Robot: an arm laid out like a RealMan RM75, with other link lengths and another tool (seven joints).
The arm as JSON. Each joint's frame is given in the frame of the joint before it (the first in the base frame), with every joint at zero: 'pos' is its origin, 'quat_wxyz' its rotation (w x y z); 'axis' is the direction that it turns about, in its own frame. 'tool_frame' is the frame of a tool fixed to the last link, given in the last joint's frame.
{
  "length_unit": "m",
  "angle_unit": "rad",
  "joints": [
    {
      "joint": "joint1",
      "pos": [
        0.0,
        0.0,
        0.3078
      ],
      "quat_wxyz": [
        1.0,
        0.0,
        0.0,
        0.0
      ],
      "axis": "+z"
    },
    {
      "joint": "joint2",
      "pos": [
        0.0,
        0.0,
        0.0
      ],
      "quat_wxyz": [
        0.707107,
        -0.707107,
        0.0,
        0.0
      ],
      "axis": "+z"
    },
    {
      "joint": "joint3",
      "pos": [
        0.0,
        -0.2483,
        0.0
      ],
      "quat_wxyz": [
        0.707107,
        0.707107,
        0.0,
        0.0
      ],
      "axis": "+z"
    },
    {
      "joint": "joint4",
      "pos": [
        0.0,
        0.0,
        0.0
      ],
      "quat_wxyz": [
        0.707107,
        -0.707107,
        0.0,
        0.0
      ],
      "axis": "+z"
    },
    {
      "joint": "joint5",
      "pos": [
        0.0,
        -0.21,
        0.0
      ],
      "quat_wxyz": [
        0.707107,
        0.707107,
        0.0,
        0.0
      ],
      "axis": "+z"
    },
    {
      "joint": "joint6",
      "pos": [
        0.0,
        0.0,
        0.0
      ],
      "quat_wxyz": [
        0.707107,
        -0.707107,
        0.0,
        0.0
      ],
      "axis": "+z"
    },
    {
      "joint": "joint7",
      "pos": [
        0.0,
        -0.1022,
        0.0
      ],
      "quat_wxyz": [
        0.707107,
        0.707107,
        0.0,
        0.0
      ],
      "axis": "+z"
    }
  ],
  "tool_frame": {
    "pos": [
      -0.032,
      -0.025,
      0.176
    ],
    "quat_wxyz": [
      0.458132,
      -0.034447,
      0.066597,
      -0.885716
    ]
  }
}
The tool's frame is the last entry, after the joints.
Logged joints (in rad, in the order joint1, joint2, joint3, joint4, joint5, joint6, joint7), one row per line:
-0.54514, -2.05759, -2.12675, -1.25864, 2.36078, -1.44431, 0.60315
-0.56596, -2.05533, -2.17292, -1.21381, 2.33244, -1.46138, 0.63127
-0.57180, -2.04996, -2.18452, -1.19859, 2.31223, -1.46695, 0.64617
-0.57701, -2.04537, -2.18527, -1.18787, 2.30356, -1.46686, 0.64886
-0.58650, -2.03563, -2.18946, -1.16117, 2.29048, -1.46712, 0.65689
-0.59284, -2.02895, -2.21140, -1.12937, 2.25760, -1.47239, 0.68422
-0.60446, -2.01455, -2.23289, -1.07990, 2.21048, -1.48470, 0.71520
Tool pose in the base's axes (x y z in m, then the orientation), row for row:
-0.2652, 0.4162, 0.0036, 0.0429, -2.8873, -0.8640
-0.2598, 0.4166, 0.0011, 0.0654, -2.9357, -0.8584
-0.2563, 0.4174, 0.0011, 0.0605, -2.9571, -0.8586
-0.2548, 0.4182, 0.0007, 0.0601, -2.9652, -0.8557
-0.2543, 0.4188, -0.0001, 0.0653, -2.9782, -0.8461
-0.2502, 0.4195, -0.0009, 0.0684, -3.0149, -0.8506
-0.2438, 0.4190, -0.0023, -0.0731, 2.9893, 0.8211
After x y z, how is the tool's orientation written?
As a rotation vector, in radians.
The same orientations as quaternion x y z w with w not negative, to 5 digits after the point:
0.01420, -0.95598, -0.28607, 0.06370
0.02136, -0.95878, -0.28035, 0.04112
0.01963, -0.95970, -0.27865, 0.03088
0.01946, -0.96025, -0.27711, 0.02740
0.02108, -0.96148, -0.27315, 0.02242
0.02183, -0.96219, -0.27147, 0.00413
-0.02357, 0.96382, 0.26474, 0.02035

